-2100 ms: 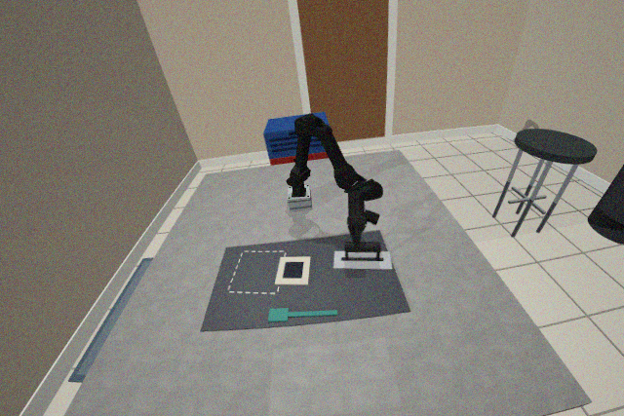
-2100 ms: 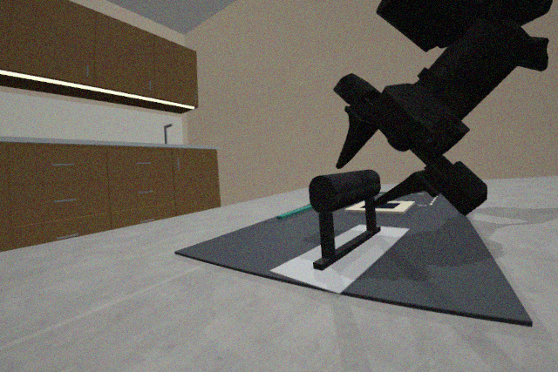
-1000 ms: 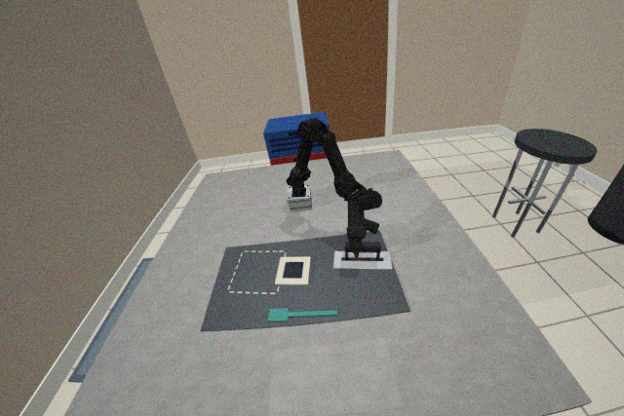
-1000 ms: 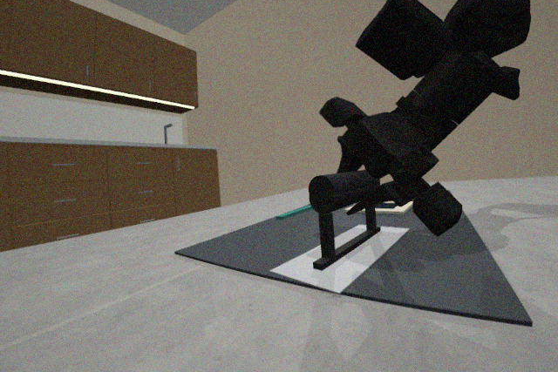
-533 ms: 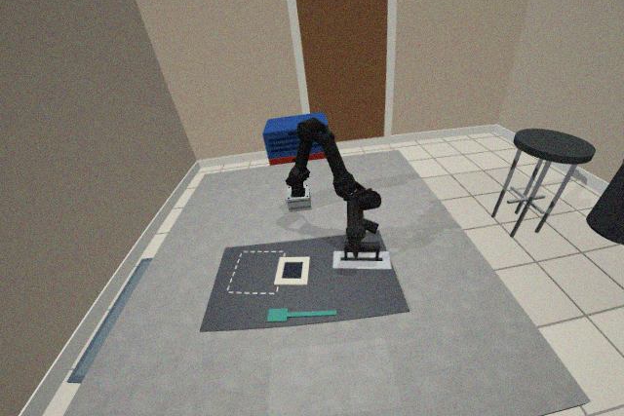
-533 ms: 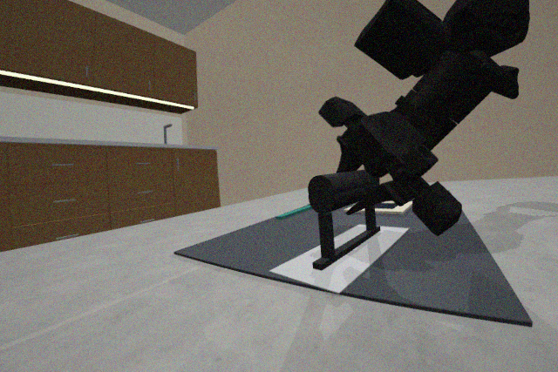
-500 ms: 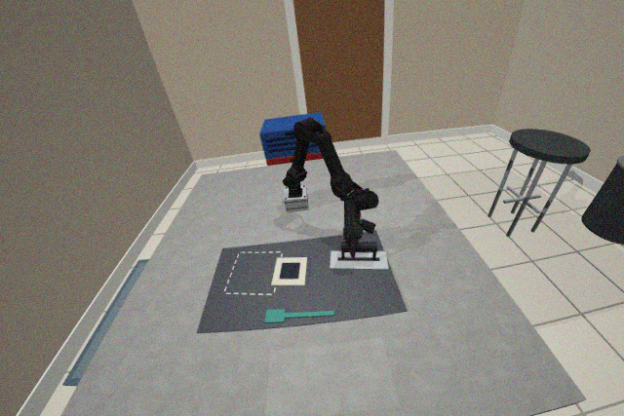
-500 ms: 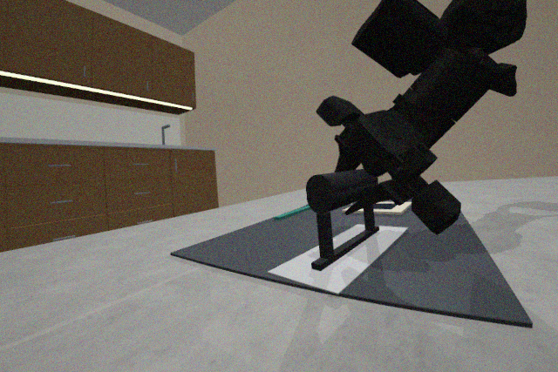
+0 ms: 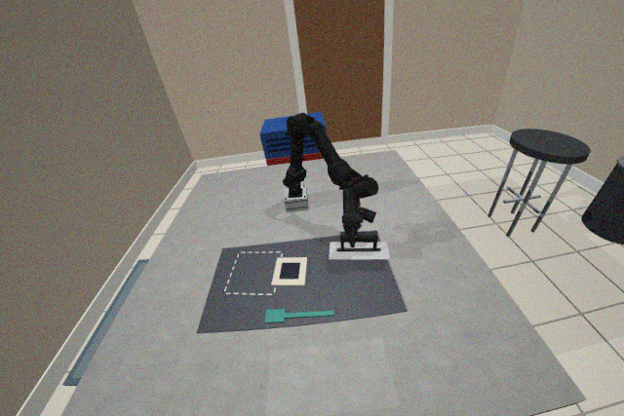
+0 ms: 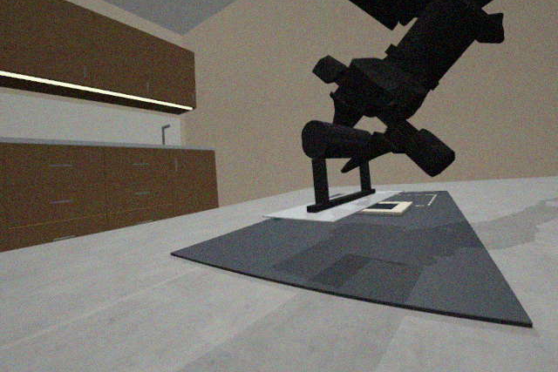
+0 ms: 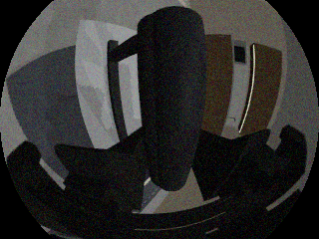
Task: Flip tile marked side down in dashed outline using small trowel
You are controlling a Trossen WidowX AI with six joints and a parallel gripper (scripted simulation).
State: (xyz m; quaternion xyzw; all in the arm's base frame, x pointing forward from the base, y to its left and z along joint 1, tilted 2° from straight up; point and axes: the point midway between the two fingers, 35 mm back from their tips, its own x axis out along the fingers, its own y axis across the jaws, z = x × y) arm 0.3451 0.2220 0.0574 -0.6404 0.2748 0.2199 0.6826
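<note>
Right now my gripper tip is 19 cm to the left of the dark mat, 12 cm above it and 3 cm short of it. From my gripper tip the other things lie so: teal trowel 20 cm to the right, 17 cm ahead, 10 cm below; grey plate tool 3 cm behind, 1 cm below; cream tile 22 cm to the right, 10 cm below, 1 cm ahead.
</note>
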